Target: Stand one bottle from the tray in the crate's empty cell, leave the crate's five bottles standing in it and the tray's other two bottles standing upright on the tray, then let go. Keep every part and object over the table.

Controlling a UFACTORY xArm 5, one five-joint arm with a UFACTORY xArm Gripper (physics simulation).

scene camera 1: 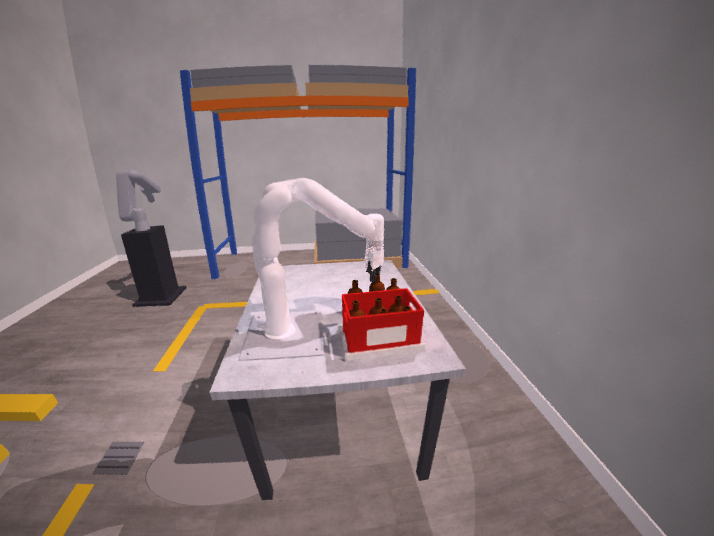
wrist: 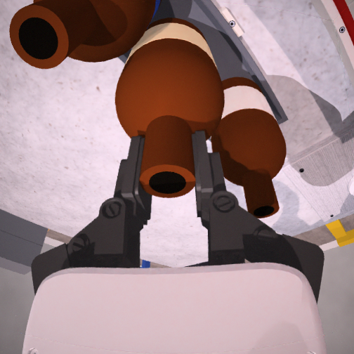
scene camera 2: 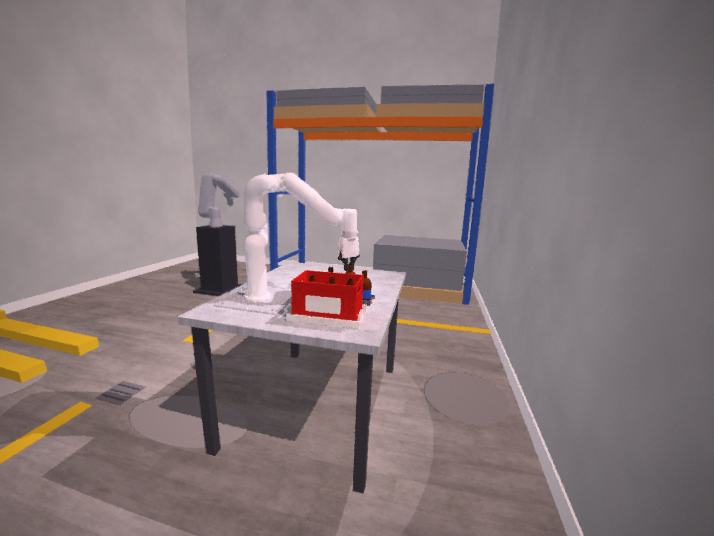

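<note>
There's a white-label bottle [wrist: 252, 149] here, and you'd also see a cream-label bottle [wrist: 169, 87].
</note>
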